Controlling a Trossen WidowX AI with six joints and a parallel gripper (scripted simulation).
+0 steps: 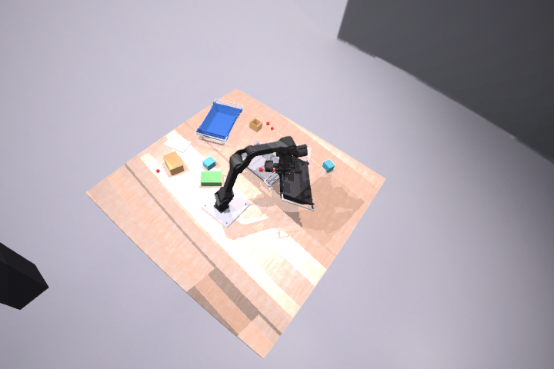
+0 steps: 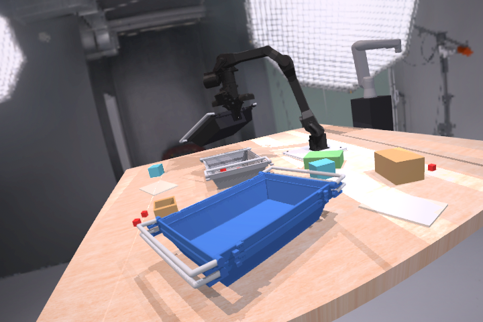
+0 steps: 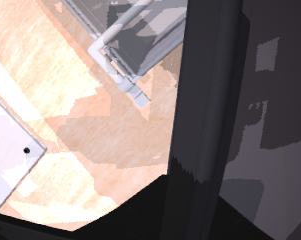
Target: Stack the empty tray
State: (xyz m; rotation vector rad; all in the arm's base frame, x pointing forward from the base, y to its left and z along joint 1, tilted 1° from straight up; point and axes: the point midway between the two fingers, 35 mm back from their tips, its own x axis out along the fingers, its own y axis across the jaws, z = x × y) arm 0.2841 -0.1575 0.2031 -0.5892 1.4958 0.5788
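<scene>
Now: gripper tip 60 mm short of the black tray, 60 mm to the left of it and 10 mm above it. Also, from my gripper tip: small box: 310 mm ahead, 460 mm to the left, 160 mm below; red block: 110 mm ahead, 120 mm to the left, 170 mm below; green block: 200 mm behind, 330 mm to the left, 160 mm below.
</scene>
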